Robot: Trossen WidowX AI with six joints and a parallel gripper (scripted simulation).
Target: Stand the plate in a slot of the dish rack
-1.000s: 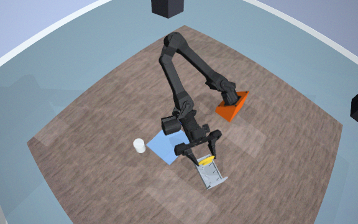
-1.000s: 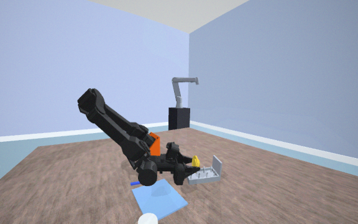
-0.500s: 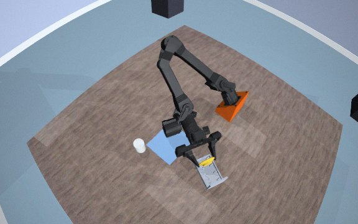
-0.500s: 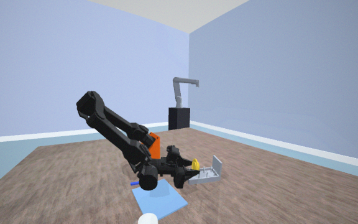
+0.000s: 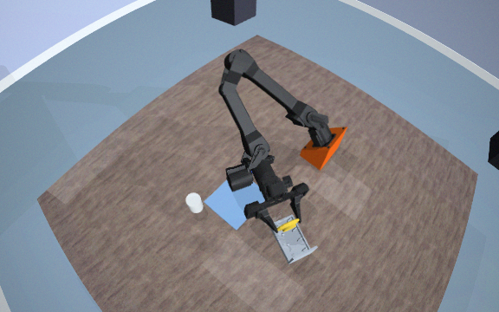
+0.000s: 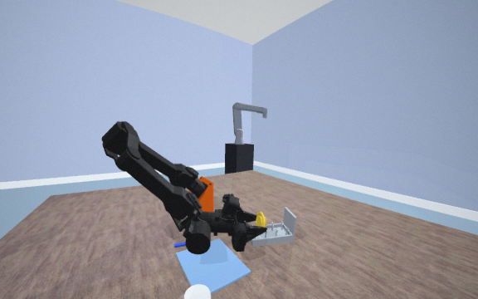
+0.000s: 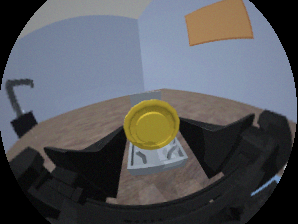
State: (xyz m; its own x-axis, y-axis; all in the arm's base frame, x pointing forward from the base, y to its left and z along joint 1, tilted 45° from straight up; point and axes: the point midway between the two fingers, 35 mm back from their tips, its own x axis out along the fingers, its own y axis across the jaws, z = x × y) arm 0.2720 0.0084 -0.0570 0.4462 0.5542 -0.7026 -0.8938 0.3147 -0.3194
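The yellow plate is 10 mm to the right of my gripper tip. Also, from my gripper tip: grey dish rack 10 mm ahead, 20 mm to the left, 30 mm below; then blue spoon 90 mm behind, 190 mm to the right, 50 mm below; then light blue mat 10 mm ahead, 180 mm to the right, 50 mm below.
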